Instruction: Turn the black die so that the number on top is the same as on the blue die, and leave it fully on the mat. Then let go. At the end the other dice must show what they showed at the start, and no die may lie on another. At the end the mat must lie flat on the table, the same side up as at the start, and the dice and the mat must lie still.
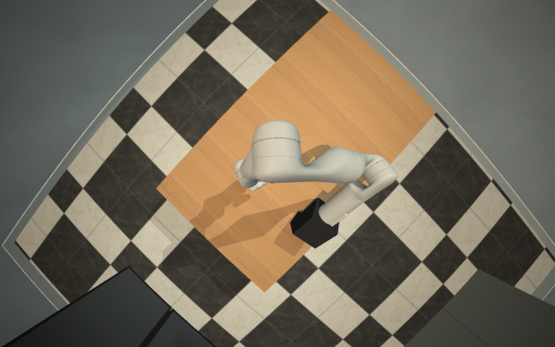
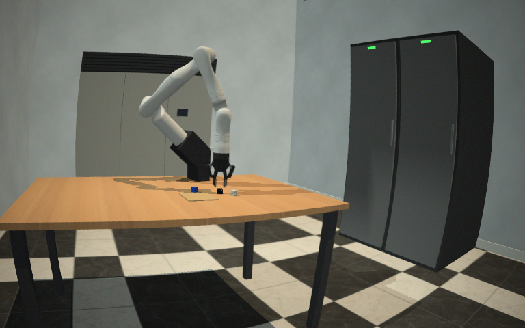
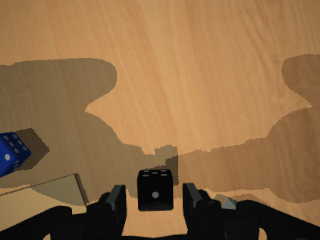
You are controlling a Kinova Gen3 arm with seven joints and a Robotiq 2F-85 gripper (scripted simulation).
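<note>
The black die is 40 mm below my hand. Round my hand: blue die (50 mm behind, 110 mm to the right, 40 mm below); tan mat (50 mm ahead, 120 mm to the right, 50 mm below); white die (40 mm ahead, 60 mm to the left, 40 mm below).
</note>
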